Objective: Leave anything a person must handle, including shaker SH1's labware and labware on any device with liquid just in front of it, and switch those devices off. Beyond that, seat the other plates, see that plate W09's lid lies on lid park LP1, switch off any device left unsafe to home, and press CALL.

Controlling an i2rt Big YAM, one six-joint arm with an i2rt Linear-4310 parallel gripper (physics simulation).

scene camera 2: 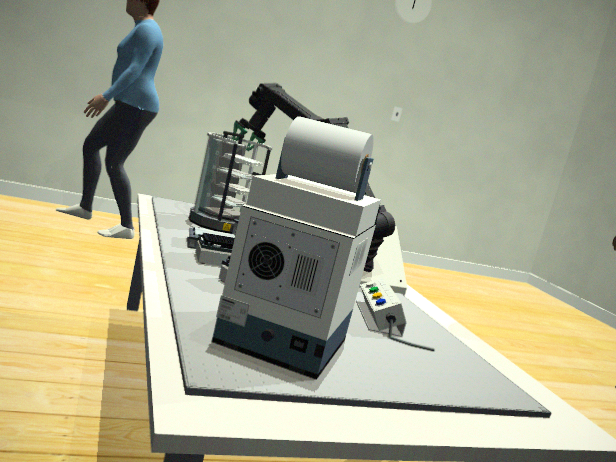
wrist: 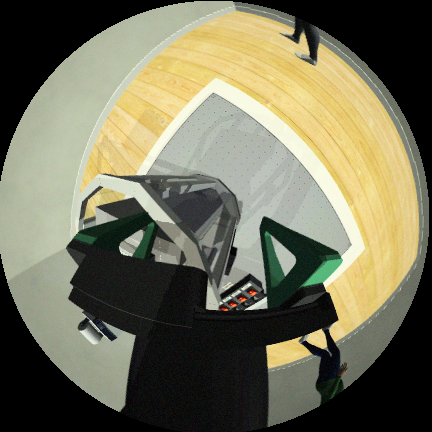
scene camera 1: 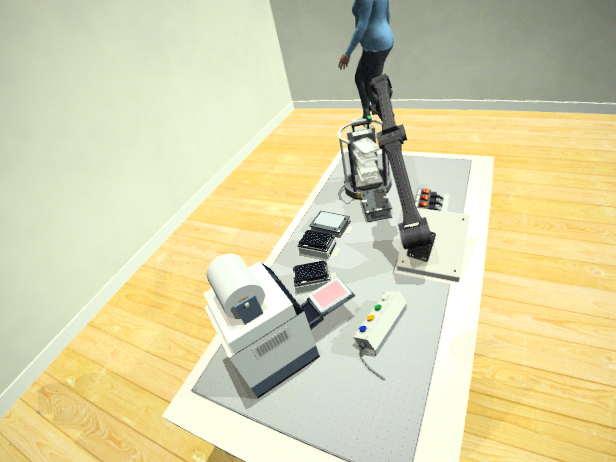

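Seen in the pictures: gripper, fingertip midpoint: point(wrist: 209, 217) point(scene camera 1: 375, 124); arm's base, origin of the base link: point(scene camera 1: 421, 244).
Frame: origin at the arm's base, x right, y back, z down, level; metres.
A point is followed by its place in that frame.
Note:
My gripper point(scene camera 1: 369, 118) {y -0.396, x 0.551, z -0.213 m} point(scene camera 2: 248, 137) point(wrist: 209, 217) {y -0.396, x 0.551, z -0.213 m} is open and empty, at the top of the clear round tower point(scene camera 1: 354, 192) {y -0.433, x 0.301, z 0.043 m} point(scene camera 2: 215, 220) {y -0.448, x 0.304, z 0.045 m} point(wrist: 142, 192) {y -0.444, x 0.535, z -0.246 m}, which holds stacked pale shelves. A pink plate point(scene camera 1: 332, 296) {y -0.199, x -0.383, z -0.042 m} lies on the extended tray of the roll-topped device point(scene camera 1: 272, 350) {y -0.244, x -0.668, z -0.106 m} point(scene camera 2: 300, 220) {y -0.382, x -0.709, z -0.193 m}. Two dark-welled plates point(scene camera 1: 317, 240) {y -0.427, x -0.100, z 0.016 m} point(scene camera 1: 311, 272) {y -0.360, x -0.272, z 0.016 m} sit on low holders. A pale flat-topped unit point(scene camera 1: 330, 220) {y -0.449, x 0.061, z 0.039 m} is beside them. A dark low device point(scene camera 1: 376, 201) {y -0.286, x 0.238, z 0.023 m} stands before the tower. The switch strip point(scene camera 1: 425, 198) {y -0.079, x 0.337, z 0.034 m} point(wrist: 241, 299) {y -0.078, x 0.339, z 0.037 m} shows orange-red rockers. The button box point(scene camera 1: 382, 320) {y -0.017, x -0.381, z 0.005 m} point(scene camera 2: 392, 309) {y -0.050, x -0.468, z 0.019 m} has white, green, yellow and blue buttons. Labels are unreadable.
A person in blue point(scene camera 1: 372, 30) point(scene camera 2: 137, 65) stands beyond the tower end of the bench; dark-clad legs point(wrist: 311, 42) show in the wrist view. Another person in green point(wrist: 330, 387) shows low there. The arm's base plate point(scene camera 1: 450, 240) {y 0.103, x 0.035, z -0.023 m} is at the bench's right side. A cable point(scene camera 1: 371, 369) {y 0.000, x -0.526, z 0.075 m} trails from the button box.

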